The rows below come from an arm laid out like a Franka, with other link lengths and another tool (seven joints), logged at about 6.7 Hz.
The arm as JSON. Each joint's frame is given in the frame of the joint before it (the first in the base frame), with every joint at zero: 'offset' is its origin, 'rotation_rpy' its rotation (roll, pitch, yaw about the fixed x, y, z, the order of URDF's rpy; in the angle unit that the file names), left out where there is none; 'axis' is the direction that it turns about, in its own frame. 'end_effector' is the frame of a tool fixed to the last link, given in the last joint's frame.
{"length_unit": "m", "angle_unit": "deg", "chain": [
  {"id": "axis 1", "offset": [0.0, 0.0, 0.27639], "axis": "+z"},
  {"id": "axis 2", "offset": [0.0, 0.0, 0.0], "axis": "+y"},
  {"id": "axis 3", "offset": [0.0, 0.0, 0.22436], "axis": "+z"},
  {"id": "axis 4", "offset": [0.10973, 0.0, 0.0], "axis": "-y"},
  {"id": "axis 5", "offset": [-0.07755, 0.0, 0.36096], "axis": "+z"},
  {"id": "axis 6", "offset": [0.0, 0.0, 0.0], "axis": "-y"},
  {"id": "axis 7", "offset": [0.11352, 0.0, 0.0], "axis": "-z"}
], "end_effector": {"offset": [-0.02, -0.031, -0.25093], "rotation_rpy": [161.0, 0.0, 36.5]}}
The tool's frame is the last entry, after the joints.
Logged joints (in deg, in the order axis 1, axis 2, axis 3, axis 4, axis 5, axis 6, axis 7), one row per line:
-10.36, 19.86, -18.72, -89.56, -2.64, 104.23, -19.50
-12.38, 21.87, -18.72, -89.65, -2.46, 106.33, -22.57
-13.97, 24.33, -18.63, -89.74, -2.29, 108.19, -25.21
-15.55, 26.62, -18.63, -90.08, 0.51, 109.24, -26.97
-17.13, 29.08, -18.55, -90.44, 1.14, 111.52, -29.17
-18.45, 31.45, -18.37, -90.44, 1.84, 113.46, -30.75
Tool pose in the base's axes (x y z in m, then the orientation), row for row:
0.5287, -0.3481, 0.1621, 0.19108, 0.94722, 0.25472, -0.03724
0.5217, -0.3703, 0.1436, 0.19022, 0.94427, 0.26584, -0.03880
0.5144, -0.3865, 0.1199, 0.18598, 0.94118, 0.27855, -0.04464
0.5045, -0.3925, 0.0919, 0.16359, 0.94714, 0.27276, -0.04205
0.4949, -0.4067, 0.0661, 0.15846, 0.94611, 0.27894, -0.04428
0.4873, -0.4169, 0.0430, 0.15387, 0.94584, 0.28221, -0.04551
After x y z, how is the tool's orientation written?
As a quaternion, w x y z.
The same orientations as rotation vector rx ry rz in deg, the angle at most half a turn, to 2 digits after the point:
152.44, 40.99, -5.99
152.04, 42.80, -6.25
151.89, 44.95, -7.20
154.73, 44.56, -6.87
155.01, 45.70, -7.25
155.36, 46.35, -7.48

